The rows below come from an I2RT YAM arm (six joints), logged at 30 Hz.
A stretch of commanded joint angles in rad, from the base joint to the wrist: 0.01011, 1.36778, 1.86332, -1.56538, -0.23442, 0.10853; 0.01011, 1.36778, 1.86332, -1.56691, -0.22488, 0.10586; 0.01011, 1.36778, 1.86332, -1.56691, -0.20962, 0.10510; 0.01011, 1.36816, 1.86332, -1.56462, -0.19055, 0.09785; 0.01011, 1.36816, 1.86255, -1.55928, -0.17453, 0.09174; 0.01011, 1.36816, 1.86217, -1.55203, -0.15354, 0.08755; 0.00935, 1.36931, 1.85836, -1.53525, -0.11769, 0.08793; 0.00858, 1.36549, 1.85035, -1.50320, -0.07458, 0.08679
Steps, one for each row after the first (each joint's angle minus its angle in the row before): 0.00000, 0.00000, 0.00000, -0.00153, 0.00954, -0.00267; 0.00000, 0.00000, 0.00000, 0.00000, 0.01526, -0.00076; 0.00000, 0.00038, 0.00000, 0.00229, 0.01907, -0.00725; 0.00000, 0.00000, -0.00077, 0.00534, 0.01602, -0.00611; 0.00000, 0.00000, -0.00038, 0.00725, 0.02099, -0.00419; -0.00076, 0.00115, -0.00381, 0.01678, 0.03585, 0.00038; -0.00077, -0.00382, -0.00801, 0.03205, 0.04311, -0.00114
